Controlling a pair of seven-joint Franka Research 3 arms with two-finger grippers.
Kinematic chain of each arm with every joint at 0, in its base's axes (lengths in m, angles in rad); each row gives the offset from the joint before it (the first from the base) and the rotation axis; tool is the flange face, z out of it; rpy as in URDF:
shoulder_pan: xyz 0 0 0.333 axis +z
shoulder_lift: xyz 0 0 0 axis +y
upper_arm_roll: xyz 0 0 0.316 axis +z
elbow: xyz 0.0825 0 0 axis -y
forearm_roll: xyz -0.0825 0 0.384 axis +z
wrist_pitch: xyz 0 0 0 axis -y
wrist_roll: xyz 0.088 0 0 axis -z
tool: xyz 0 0 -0.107 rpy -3.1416 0 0
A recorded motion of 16 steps. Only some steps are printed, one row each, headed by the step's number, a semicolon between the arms.
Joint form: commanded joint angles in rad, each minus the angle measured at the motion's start. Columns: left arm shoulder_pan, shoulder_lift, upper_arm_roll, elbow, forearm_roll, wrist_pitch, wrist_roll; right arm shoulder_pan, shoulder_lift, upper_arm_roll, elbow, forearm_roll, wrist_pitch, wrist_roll.
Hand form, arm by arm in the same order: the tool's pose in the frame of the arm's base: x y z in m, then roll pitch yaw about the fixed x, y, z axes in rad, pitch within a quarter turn. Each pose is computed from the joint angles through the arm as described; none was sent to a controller.
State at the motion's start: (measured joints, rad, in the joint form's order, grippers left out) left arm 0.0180 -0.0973 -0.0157 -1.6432 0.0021 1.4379 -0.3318; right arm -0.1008 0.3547 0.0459 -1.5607 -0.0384 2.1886 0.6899
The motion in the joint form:
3: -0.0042 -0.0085 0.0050 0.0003 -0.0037 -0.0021 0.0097; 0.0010 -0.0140 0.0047 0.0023 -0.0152 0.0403 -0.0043
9: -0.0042 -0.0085 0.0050 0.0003 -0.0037 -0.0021 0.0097; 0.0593 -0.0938 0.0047 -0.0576 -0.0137 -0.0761 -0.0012
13: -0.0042 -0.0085 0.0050 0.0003 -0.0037 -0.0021 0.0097; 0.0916 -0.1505 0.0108 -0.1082 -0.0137 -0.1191 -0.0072
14: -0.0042 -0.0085 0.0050 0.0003 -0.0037 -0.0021 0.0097; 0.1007 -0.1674 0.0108 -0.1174 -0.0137 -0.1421 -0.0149
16: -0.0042 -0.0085 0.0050 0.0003 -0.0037 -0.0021 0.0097; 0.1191 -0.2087 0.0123 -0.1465 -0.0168 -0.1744 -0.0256
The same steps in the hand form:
3: 0.5064 0.0011 0.6360 -3.1099 0.0962 0.3267; 0.6901 -0.0402 0.4851 -2.9546 -0.2756 -0.7408
9: 0.5064 0.0011 0.6360 -3.1099 0.0962 0.3267; 0.6625 0.0004 0.4955 -3.0201 -0.2031 -0.6736
13: 0.5064 0.0011 0.6360 -3.1099 0.0962 0.3267; 0.6427 0.0251 0.5026 -3.0466 -0.1764 -0.6255
14: 0.5064 0.0011 0.6360 -3.1099 0.0962 0.3267; 0.6364 0.0307 0.5064 -3.0585 -0.1659 -0.6076
16: 0.5064 0.0011 0.6360 -3.1099 0.0962 0.3267; 0.6219 0.0425 0.5146 -3.0771 -0.1541 -0.5744

